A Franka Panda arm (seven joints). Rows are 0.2 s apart.
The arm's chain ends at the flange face. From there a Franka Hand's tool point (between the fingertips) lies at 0.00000 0.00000 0.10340 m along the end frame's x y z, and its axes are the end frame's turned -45 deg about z.
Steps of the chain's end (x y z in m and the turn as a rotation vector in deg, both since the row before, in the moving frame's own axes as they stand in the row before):
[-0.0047, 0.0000, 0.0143, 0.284, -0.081, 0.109]
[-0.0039, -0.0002, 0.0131, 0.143, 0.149, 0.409]
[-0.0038, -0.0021, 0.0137, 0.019, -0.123, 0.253]
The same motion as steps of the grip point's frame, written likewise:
[-0.0031, -0.0038, 0.0143, 0.258, 0.144, 0.109]
[-0.0022, -0.0029, 0.0131, -0.004, 0.206, 0.409]
[-0.0013, -0.0044, 0.0137, 0.100, -0.074, 0.253]

